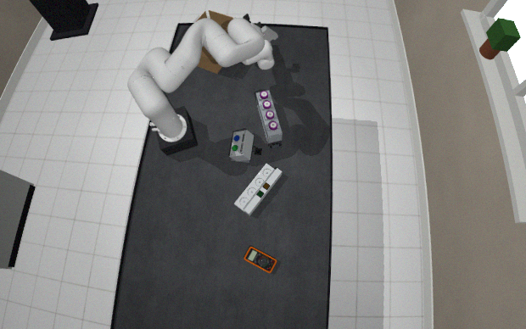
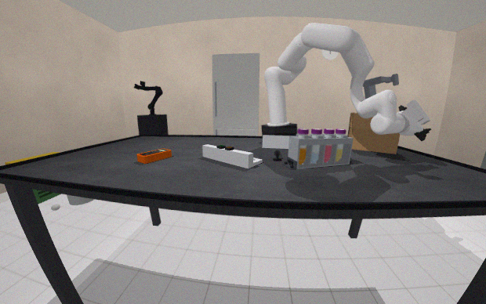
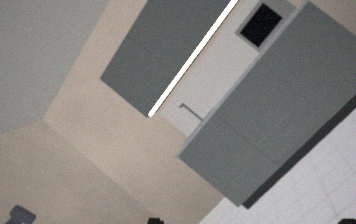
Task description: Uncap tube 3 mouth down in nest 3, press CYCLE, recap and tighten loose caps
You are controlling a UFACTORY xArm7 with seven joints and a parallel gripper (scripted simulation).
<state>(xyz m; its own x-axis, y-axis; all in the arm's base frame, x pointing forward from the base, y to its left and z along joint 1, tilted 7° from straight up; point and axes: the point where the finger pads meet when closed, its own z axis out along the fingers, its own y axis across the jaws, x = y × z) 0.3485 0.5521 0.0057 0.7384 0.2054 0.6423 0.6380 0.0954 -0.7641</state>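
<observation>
Right now the purple cap is 51 cm to the right of my hand, 6 cm ahead of it and 5 cm below it. Round my hand: blue cycle key 59 cm to the right, 10 cm below, 8 cm behind; then cardboard box 21 cm behind, 9 cm below, 6 cm to the right; then key housing 62 cm to the right, 11 cm below, 6 cm behind.
</observation>
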